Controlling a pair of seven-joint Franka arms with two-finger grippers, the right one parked.
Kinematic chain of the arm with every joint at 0, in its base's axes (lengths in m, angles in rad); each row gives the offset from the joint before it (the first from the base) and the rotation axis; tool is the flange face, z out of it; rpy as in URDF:
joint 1: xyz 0 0 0.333 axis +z
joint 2: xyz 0 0 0 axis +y
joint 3: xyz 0 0 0.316 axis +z
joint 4: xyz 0.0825 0 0 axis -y
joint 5: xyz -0.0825 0 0.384 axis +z
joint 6: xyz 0 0 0 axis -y
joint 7: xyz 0.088 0 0 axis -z
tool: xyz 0 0 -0.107 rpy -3.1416 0 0
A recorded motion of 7 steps. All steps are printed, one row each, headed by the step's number.
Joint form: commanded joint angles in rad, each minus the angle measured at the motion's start. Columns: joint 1, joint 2, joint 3, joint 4, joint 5, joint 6, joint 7.
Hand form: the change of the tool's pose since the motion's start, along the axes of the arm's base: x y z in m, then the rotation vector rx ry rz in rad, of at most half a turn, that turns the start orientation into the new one. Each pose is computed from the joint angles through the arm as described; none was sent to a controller.
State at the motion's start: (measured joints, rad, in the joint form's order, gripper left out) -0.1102 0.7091 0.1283 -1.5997 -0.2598 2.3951 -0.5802
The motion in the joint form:
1: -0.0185 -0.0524 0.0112 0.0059 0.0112 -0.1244 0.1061
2: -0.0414 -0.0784 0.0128 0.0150 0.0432 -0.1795 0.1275
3: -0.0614 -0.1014 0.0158 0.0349 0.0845 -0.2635 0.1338
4: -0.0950 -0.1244 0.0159 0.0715 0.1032 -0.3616 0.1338
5: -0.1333 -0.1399 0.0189 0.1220 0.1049 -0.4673 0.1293
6: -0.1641 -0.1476 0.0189 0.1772 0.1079 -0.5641 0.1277
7: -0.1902 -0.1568 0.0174 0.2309 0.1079 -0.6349 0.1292
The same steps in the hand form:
1: -0.0058 -0.0100 0.0281 -0.0016 0.0534 -0.1364
2: -0.0078 -0.0260 0.0453 0.0157 0.0730 -0.2047
3: -0.0111 -0.0389 0.0629 0.0385 0.1158 -0.2599
4: -0.0142 -0.0640 0.0871 0.0435 0.1543 -0.3125
5: -0.0179 -0.0917 0.1126 0.0384 0.1929 -0.3558
6: -0.0216 -0.1156 0.1359 0.0365 0.2263 -0.3971
7: -0.0245 -0.1371 0.1618 0.0344 0.2336 -0.4352

